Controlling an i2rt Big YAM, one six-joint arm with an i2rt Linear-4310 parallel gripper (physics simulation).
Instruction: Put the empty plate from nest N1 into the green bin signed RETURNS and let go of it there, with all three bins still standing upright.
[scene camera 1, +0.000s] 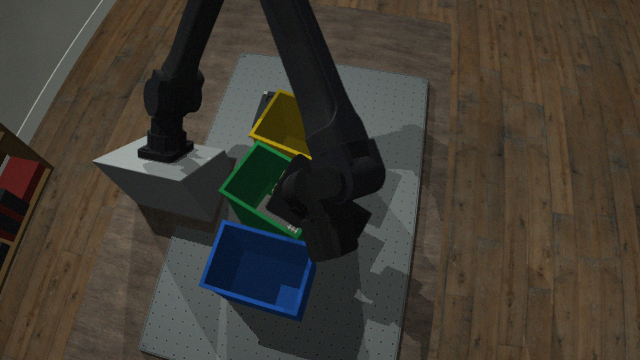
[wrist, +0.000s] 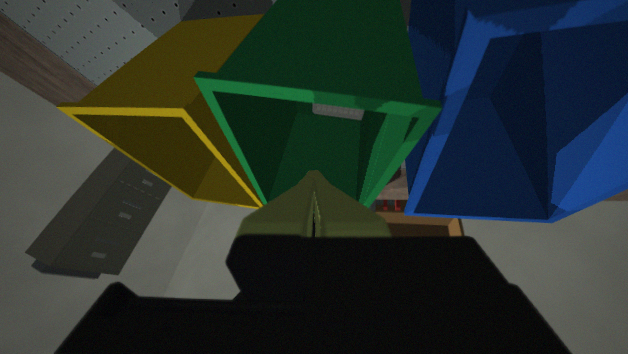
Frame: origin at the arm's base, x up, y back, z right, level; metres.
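Where they show: gripper, fingertip midpoint: (wrist: 314, 177); arm's base at its link origin: (scene camera 1: 166, 152).
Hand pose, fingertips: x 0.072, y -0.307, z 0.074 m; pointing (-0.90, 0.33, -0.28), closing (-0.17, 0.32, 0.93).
Each offset is from my fingertips to the top centre of the thing. Level surfaces: height alone.
The green bin {dx -0.018, dy +0.031, dz -0.018 m} (scene camera 1: 254, 172) (wrist: 325, 45) stands upright between the other two bins. A light grey plate with small wells lies inside it; part of the plate {dx -0.182, dy +0.040, dz -0.005 m} (scene camera 1: 292, 228) (wrist: 338, 111) shows near the bin's wall, and the arm hides much of the rest in the scene view. My gripper (wrist: 314, 177) is shut and empty, its fingertips together above the green bin's opening in the wrist view. In the scene view the wrist hides most of the fingers. The yellow bin {dx -0.018, dy +0.011, dz -0.159 m} (scene camera 1: 280, 115) (wrist: 150, 55) and the blue bin {dx -0.018, dy +0.026, dz +0.136 m} (scene camera 1: 260, 267) (wrist: 515, 125) stand upright on either side. Nest N1 cannot be made out.
The bins stand on a perforated grey board {dx -0.198 m} (scene camera 1: 190, 300) (wrist: 120, 30). The arm's pale pedestal (scene camera 1: 170, 192) is at the left. A dark object {dx -0.183, dy +0.091, dz -0.298 m} (scene camera 1: 262, 107) shows partly behind the yellow bin. A shelf with red and black items (scene camera 1: 22, 177) is at the far left.
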